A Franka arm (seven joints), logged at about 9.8 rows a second.
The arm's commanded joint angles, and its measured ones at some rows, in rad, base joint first. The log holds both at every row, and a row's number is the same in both.
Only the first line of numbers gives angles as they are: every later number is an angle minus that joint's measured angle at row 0.
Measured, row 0:
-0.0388 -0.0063 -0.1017 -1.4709 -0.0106 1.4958 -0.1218
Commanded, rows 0 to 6:
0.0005 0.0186 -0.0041 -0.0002 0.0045 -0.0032 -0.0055
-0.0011 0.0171 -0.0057 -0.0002 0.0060 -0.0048 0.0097
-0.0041 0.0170 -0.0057 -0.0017 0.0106 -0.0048 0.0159
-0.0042 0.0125 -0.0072 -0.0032 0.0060 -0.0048 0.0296
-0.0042 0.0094 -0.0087 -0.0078 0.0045 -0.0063 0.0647
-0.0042 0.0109 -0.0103 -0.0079 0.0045 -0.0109 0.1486
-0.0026 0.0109 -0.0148 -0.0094 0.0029 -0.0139 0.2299
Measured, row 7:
-0.0025 0.0001 -0.0079 0.0050 -0.0001 -0.0021 0.1445
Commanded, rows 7 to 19:
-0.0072 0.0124 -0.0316 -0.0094 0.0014 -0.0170 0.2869
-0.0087 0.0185 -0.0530 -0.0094 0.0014 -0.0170 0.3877
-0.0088 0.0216 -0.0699 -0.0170 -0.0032 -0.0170 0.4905
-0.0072 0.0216 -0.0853 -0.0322 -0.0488 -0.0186 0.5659
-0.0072 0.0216 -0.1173 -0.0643 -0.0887 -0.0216 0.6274
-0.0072 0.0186 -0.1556 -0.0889 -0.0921 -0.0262 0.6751
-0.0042 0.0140 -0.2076 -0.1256 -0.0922 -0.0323 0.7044
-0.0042 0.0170 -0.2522 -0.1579 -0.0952 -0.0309 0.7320
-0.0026 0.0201 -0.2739 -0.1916 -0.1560 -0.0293 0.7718
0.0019 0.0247 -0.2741 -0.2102 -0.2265 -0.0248 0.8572
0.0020 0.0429 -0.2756 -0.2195 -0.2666 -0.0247 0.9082
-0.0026 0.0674 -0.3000 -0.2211 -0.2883 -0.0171 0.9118
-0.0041 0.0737 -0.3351 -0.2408 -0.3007 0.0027 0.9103
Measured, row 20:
-0.0087 0.0505 -0.2913 -0.1985 -0.2820 -0.0274 0.8918
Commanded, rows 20 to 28:
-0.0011 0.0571 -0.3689 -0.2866 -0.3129 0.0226 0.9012
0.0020 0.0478 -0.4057 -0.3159 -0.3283 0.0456 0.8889
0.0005 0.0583 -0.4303 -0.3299 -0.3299 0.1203 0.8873
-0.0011 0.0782 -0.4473 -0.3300 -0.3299 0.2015 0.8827
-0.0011 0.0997 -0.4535 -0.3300 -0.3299 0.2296 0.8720
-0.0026 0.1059 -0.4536 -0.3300 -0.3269 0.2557 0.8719
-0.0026 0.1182 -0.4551 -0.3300 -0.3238 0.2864 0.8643
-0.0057 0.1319 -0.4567 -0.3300 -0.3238 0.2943 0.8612
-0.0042 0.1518 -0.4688 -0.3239 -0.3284 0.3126 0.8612
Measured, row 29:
-0.0105 0.1187 -0.4473 -0.3021 -0.3210 0.2751 0.8670
